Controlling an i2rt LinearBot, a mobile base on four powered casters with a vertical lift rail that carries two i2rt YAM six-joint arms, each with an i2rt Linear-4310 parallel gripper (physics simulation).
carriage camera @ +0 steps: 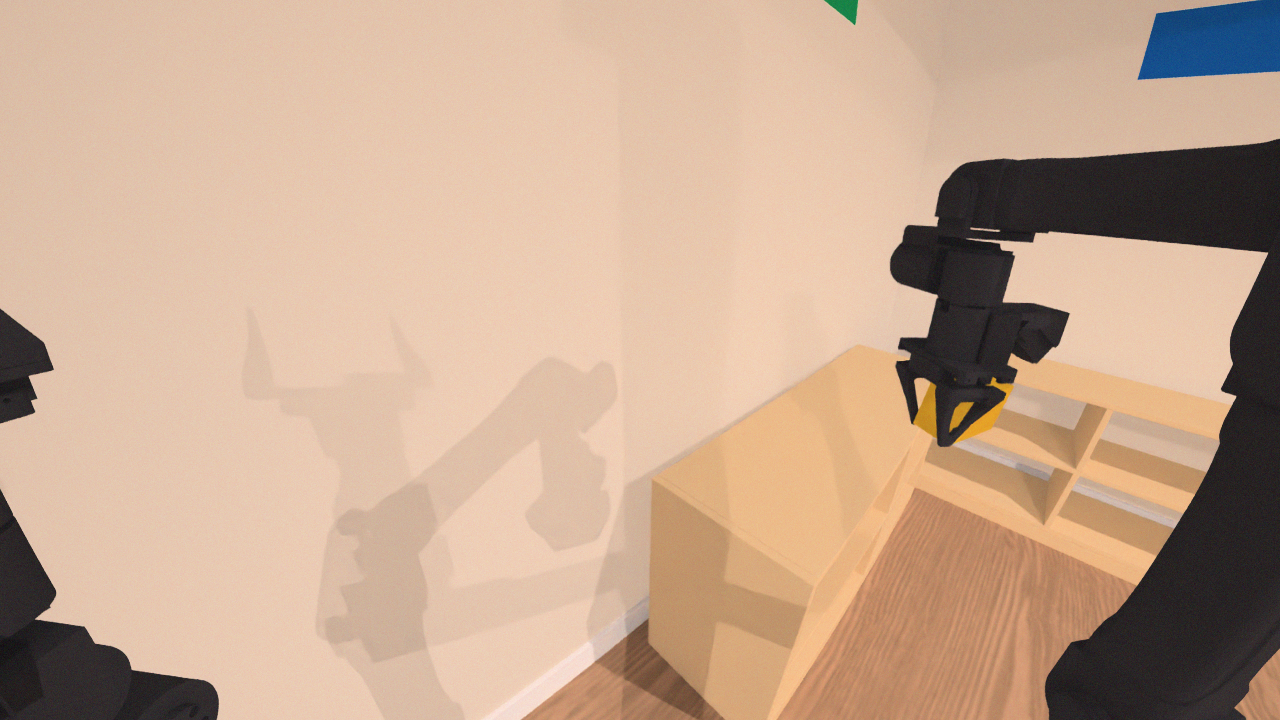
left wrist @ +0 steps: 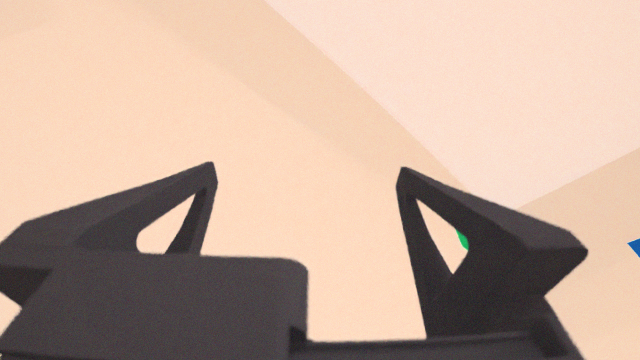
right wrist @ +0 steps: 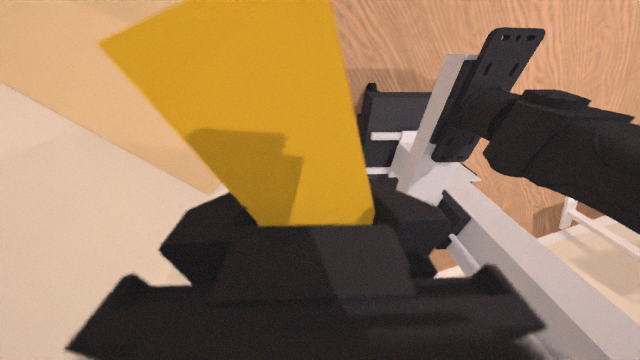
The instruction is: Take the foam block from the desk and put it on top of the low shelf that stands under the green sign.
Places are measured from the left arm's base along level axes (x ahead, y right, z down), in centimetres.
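Pixels of known places: left gripper, fingertip midpoint: [left wrist: 308, 174]; right gripper, fingertip midpoint: [carriage camera: 929, 434]; right arm's base, link origin: [right wrist: 473, 107].
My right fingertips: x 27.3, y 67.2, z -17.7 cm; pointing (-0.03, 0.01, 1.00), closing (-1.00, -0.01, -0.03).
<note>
Ahead of a thing's pixels: the offset from my right fingertips to its top centre. "spot": to the spot under its first point. Level surfaces: height alone.
The yellow foam block @[dz -6.4, dx +1.0, dy +4.1 cm] [carriage camera: 990, 419] [right wrist: 260, 100] is held between the fingers of my right gripper [carriage camera: 930, 433], which is shut on it and points down. In the carriage camera the block shows in front of the far end of the low wooden shelf @[dz +31.4 cm] [carriage camera: 769, 465], at about the height of its top in the picture. A corner of the green sign [carriage camera: 844, 7] shows on the wall above; a sliver of the green sign [left wrist: 463, 240] also shows behind a finger in the left wrist view. My left gripper [left wrist: 308, 174] is open and empty. Its fingertips do not show in the carriage camera.
A second wooden shelf unit [carriage camera: 1136, 394] with compartments stands at the right back, below a blue sign @[spot: dz -82.6, dx +87.2, dy +152.8 cm] [carriage camera: 1217, 40]. The pale wall [carriage camera: 358, 223] runs along the left behind the low shelf. In the right wrist view the base [right wrist: 400, 107] stands on the wood floor @[dz +92.5 cm] [right wrist: 400, 30].
</note>
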